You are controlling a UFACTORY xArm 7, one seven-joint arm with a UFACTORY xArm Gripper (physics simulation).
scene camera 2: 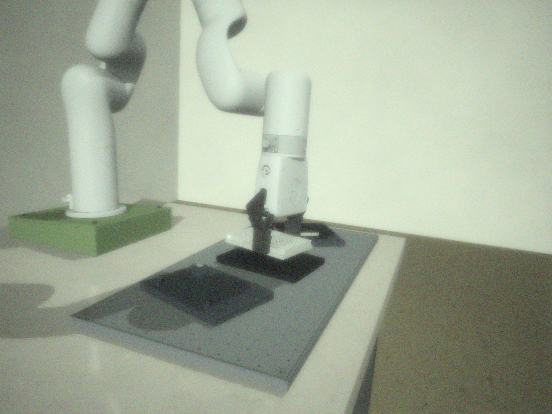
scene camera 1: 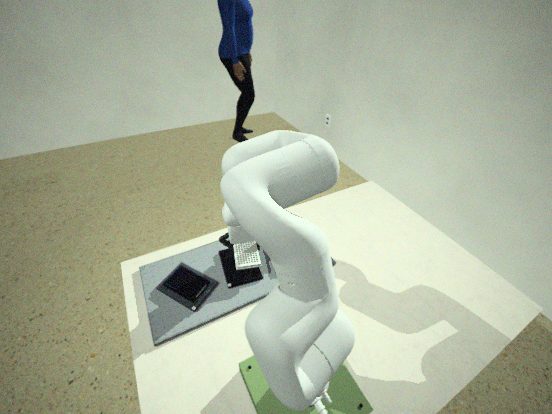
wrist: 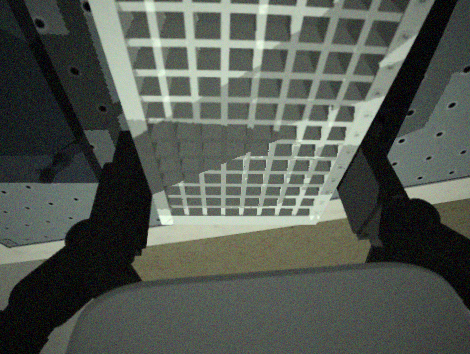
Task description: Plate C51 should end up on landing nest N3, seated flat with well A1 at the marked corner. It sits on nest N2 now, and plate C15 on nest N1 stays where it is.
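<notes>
A white gridded plate, taken as C51 (scene camera 1: 247,255) (scene camera 2: 292,243) (wrist: 235,160), hangs roughly level above the middle black nest (scene camera 1: 230,274) (scene camera 2: 300,272), with a gap beneath it in scene camera 2. My gripper (scene camera 2: 278,241) (wrist: 244,148) is shut on this plate, one black finger at each long side. In scene camera 1 the fingers are mostly hidden. The middle nest has a small white corner mark (scene camera 1: 230,285). Nest labels and well A1 are not readable. Another dark nest (scene camera 1: 187,285) (scene camera 2: 210,295) sits turned at an angle; whether it holds dark plate C15 is unclear.
The nests stand on a blue-grey perforated board (scene camera 1: 160,322) (scene camera 2: 240,350). A third dark nest-like piece (scene camera 2: 325,235) lies behind the plate in scene camera 2. The arm's green base (scene camera 1: 250,377) (scene camera 2: 55,235) is on the white table. A person (scene camera 1: 240,45) stands in the background.
</notes>
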